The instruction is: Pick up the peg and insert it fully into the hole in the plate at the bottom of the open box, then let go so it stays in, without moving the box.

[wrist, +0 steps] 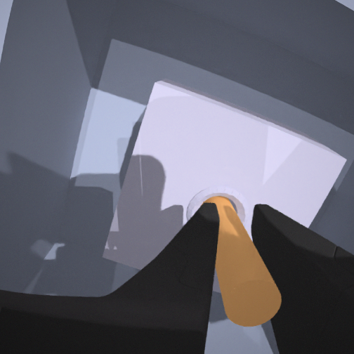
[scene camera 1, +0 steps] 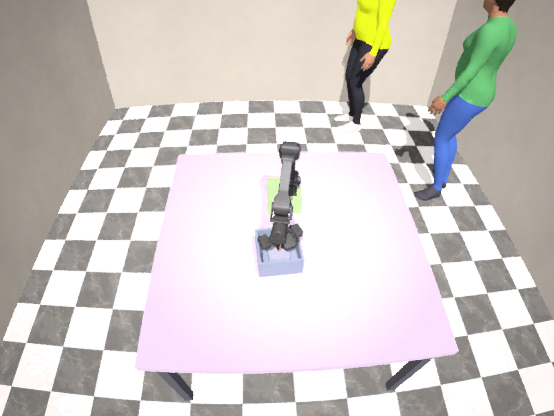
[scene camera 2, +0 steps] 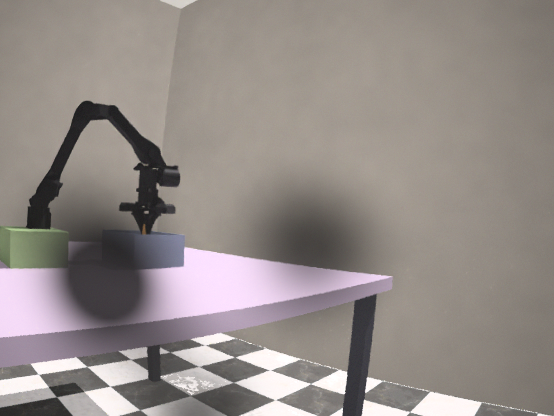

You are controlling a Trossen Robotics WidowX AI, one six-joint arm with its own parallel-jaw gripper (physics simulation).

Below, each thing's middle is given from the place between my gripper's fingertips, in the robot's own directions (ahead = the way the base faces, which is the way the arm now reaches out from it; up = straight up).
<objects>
Now: the blue-grey box [scene camera 2: 128,248] 1 cm behind my hand, 1 cm to the right of it and 4 cm below it. Also, from my hand: pale plate [wrist: 190,146] 1 cm behind, 1 cm to the right, 5 cm below; orange peg [wrist: 250,296] 1 cm behind.
</objects>
